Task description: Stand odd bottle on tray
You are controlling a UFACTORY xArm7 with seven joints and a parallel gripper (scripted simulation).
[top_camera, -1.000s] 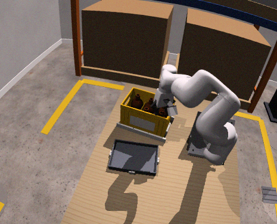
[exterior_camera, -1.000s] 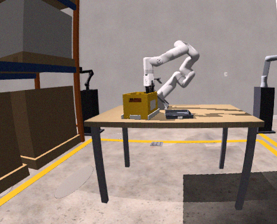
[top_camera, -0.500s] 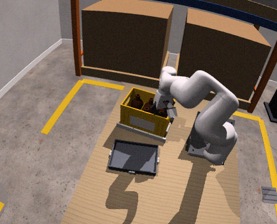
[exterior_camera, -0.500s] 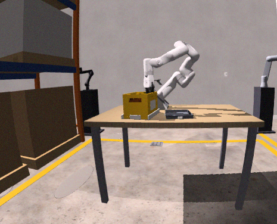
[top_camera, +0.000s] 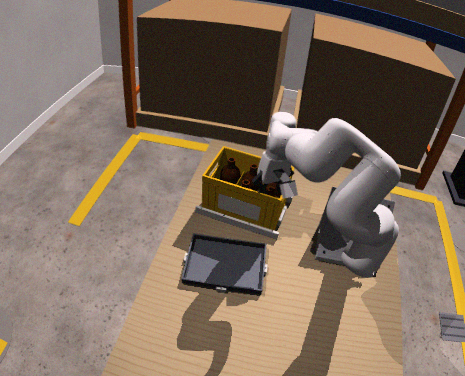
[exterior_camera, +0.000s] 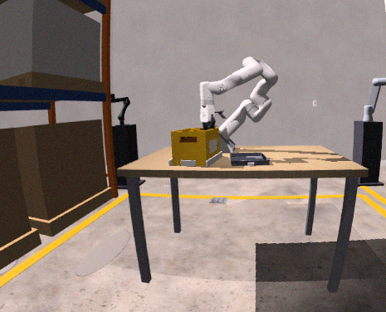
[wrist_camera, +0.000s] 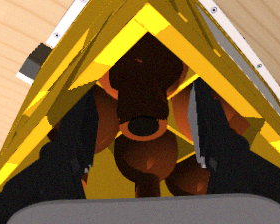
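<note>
Right now the yellow crate is 80 mm ahead of my hand, 50 mm to the right of it and 70 mm below it. Round my hand: dark grey tray 90 mm ahead, 220 mm to the left, 150 mm below.
</note>
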